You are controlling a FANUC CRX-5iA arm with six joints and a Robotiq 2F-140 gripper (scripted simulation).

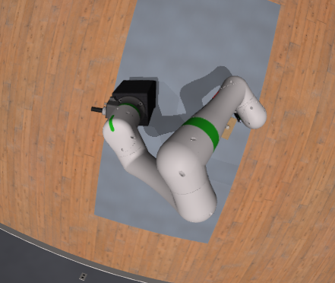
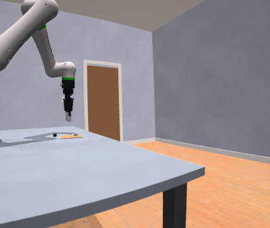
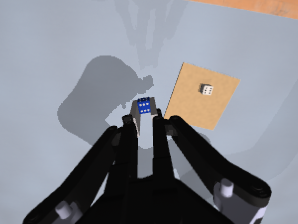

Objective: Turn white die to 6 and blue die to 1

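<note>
Now: hand 30 mm above the blue die. Round my hand: black die 110 mm behind, 50 mm to the right, 120 mm below; tan mat 20 mm behind, 130 mm to the right, 130 mm below; white die 10 mm ahead, 140 mm to the right, 120 mm below.
</note>
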